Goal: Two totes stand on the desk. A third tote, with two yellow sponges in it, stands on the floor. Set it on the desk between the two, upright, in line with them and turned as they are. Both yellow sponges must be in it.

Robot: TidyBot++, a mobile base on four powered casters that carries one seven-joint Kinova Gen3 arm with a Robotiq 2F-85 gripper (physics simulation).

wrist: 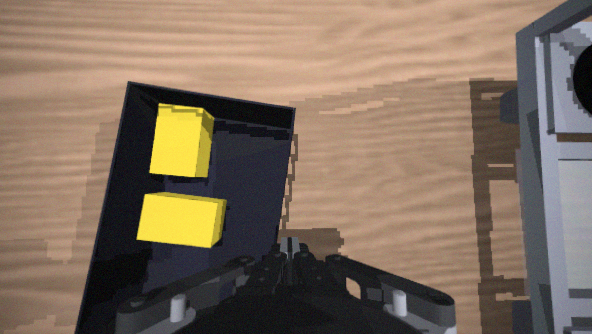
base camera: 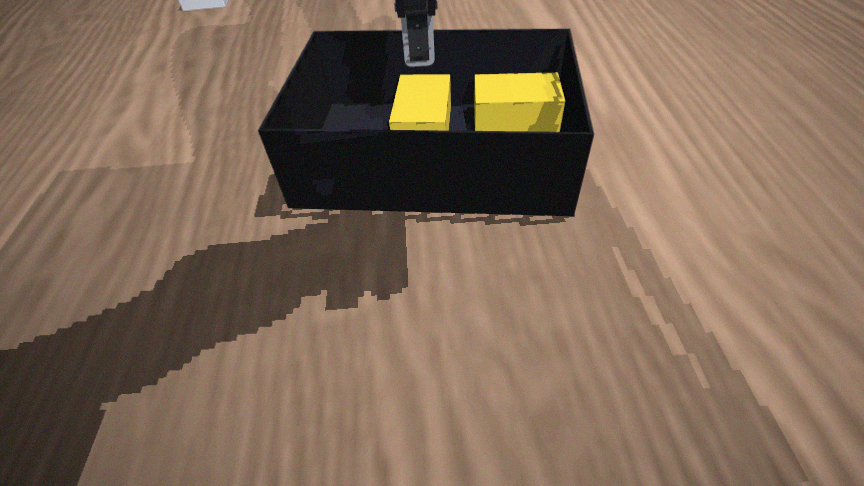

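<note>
The black tote [base camera: 429, 174] [wrist: 251, 181] stands upright on the wooden floor. Two yellow sponges lie side by side in it, one in the middle [base camera: 420, 102] [wrist: 180, 219] and one toward the right end [base camera: 519, 102] [wrist: 180, 141]. My gripper [base camera: 417, 62] [wrist: 289, 249] is shut and empty. In the base camera view it hangs above the tote, over the middle sponge's far side. In the wrist view its closed fingertips show just beyond the tote's long wall, clear of the rim.
A white object [base camera: 203, 3] shows at the top left edge of the base camera view. A grey-blue structure [wrist: 510, 104] stands at the right edge of the wrist view and casts a ladder-like shadow on the floor.
</note>
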